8 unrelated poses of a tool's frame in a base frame.
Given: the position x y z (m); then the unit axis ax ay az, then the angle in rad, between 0 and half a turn.
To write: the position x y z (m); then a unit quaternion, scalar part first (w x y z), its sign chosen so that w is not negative. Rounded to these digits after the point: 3 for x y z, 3 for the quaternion.
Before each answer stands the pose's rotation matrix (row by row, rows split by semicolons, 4 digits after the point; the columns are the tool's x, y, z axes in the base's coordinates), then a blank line. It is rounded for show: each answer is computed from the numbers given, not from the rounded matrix.
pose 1, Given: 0.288 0.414 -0.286 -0.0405 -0.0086 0.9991 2.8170
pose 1, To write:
-0.9446 -0.3180 -0.0816; 0.3193 -0.9476 -0.0038; -0.0761 -0.0297 0.9967

0.288 0.414 -0.286 0.162 -0.040 -0.008 0.986
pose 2, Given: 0.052 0.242 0.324 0.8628 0.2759 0.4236 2.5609
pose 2, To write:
0.5308 0.2047 0.8224; 0.6695 -0.6963 -0.2587; 0.5197 0.6879 -0.5066

0.052 0.242 0.324 0.286 0.827 0.264 0.406
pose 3, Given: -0.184 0.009 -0.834 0.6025 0.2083 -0.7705 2.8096
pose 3, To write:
-0.2393 0.4953 -0.8352; -0.0070 -0.8610 -0.5086; -0.9709 -0.1158 0.2095

-0.184 0.009 -0.834 0.165 0.594 0.205 -0.760
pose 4, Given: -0.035 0.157 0.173 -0.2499 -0.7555 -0.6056 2.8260
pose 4, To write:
-0.8288 0.5562 0.0607; 0.1803 0.1628 0.9700; 0.5297 0.8149 -0.2352

-0.035 0.157 0.173 0.157 -0.247 -0.746 -0.598
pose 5, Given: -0.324 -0.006 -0.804 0.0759 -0.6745 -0.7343 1.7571
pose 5, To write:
-0.1784 0.6609 -0.7289; -0.7823 0.3540 0.5125; 0.5968 0.6617 0.4539

-0.324 -0.006 -0.804 0.638 0.058 -0.519 -0.565
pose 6, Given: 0.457 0.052 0.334 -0.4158 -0.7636 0.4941 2.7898
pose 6, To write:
-0.6036 0.4452 -0.6614; 0.7857 0.1916 -0.5881; -0.1352 -0.8747 -0.4655

0.457 0.052 0.334 0.175 -0.409 -0.752 0.486
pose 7, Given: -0.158 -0.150 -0.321 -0.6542 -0.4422 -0.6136 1.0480
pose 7, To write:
0.7136 0.6765 -0.1821; -0.3868 0.5972 0.7027; 0.5841 -0.4310 0.6878

-0.158 -0.150 -0.321 0.866 -0.327 -0.221 -0.307
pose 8, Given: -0.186 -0.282 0.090 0.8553 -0.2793 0.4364 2.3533
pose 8, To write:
0.5423 -0.7168 0.4384; -0.0978 -0.5720 -0.8144; 0.8345 0.3987 -0.3803

-0.186 -0.282 0.090 0.384 0.790 -0.258 0.403
